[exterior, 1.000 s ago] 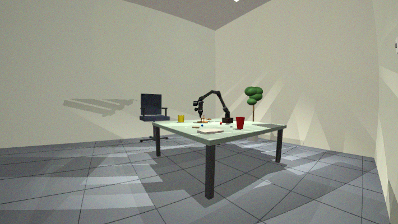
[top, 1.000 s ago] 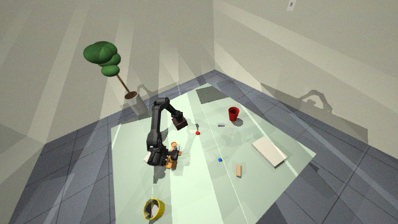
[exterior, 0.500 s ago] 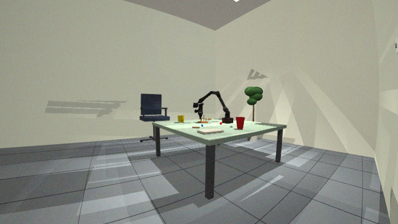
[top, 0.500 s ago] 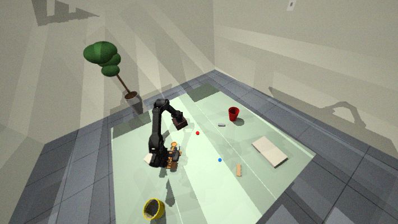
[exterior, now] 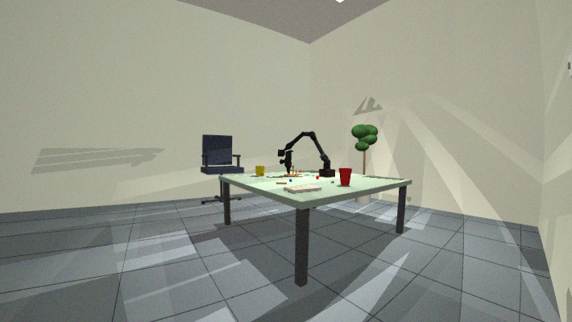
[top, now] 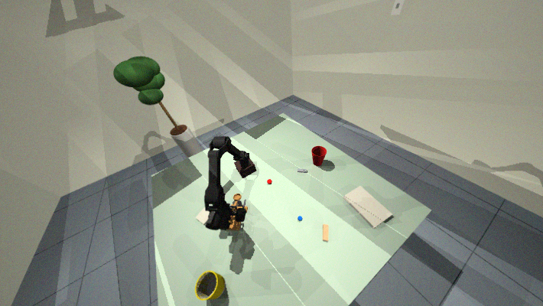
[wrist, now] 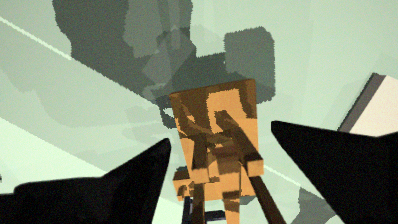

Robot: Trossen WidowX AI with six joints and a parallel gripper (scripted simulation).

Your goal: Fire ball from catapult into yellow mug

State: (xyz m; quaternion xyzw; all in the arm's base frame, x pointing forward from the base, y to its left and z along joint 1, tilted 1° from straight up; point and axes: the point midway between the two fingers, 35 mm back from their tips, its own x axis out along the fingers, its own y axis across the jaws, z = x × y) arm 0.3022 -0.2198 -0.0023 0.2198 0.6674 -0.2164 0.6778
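Right now my gripper tip is 110 mm past the red ball, 300 mm to the right of it and 20 mm above it. Round my gripper tip: white card (140 mm behind, 140 mm to the right, 30 mm below); yellow mug (220 mm ahead, 170 mm to the right, 10 mm below); orange catapult (50 mm behind, 60 mm to the left, 20 mm above).
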